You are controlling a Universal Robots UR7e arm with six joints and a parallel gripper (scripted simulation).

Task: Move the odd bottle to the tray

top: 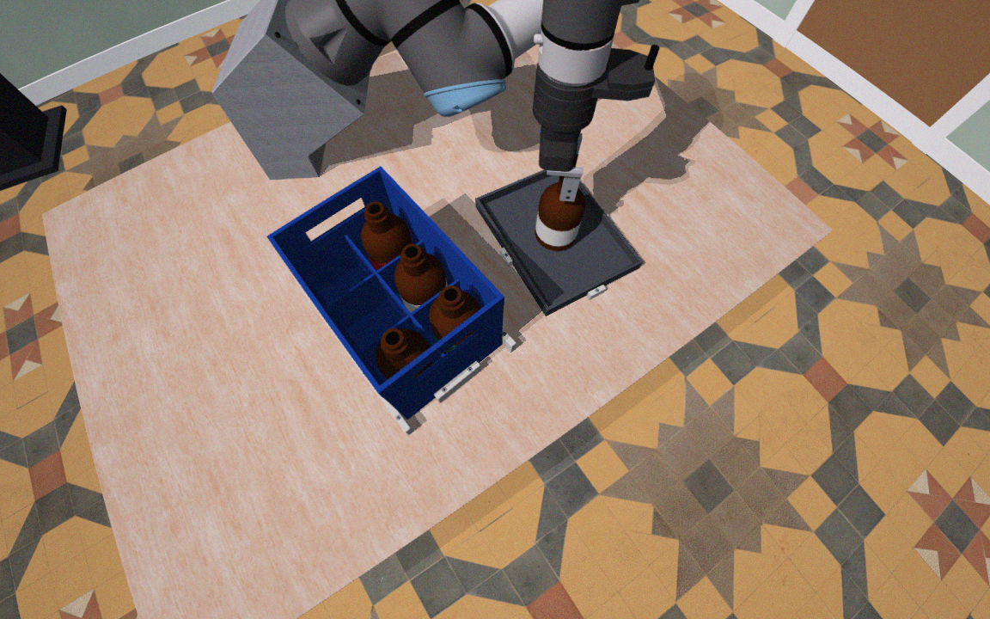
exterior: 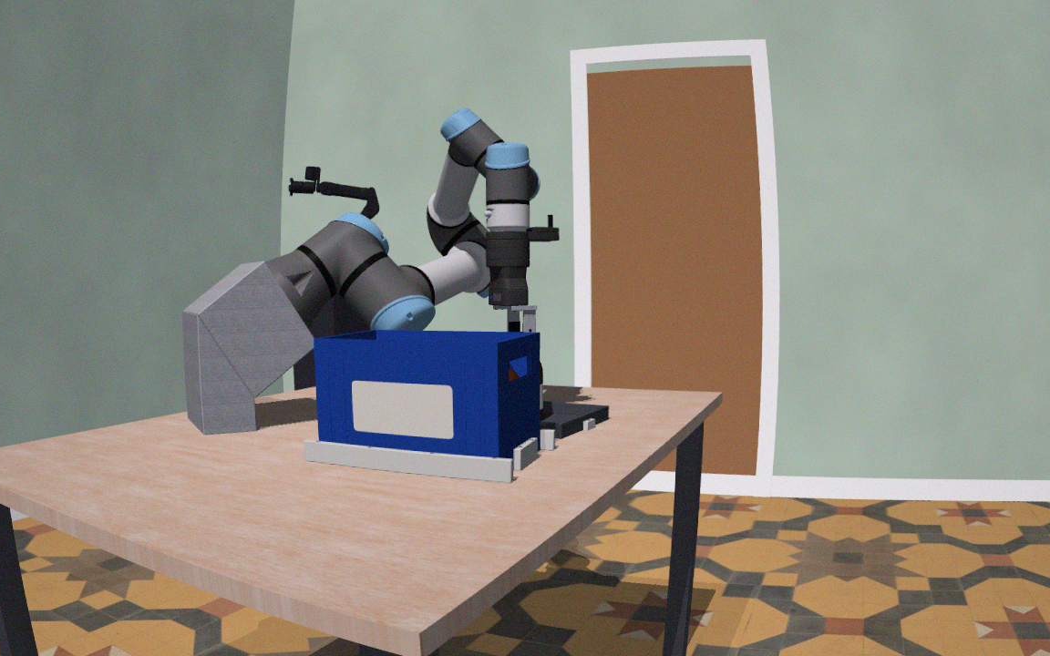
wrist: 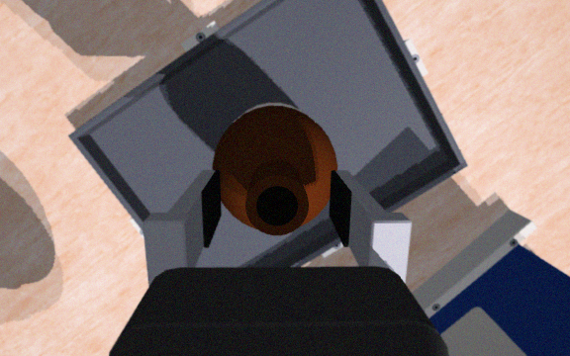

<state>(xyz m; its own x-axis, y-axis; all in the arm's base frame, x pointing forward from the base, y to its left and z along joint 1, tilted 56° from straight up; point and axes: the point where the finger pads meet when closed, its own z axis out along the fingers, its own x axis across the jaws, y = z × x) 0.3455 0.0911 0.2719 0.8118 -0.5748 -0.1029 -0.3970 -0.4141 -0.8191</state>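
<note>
Right now the dark tray is 15 cm below my hand. From my hand the other things lie so: glass bottle: 4 cm behind, 28 cm to the right, 7 cm below; blue crate: 6 cm ahead, 30 cm to the right, 8 cm below.
</note>
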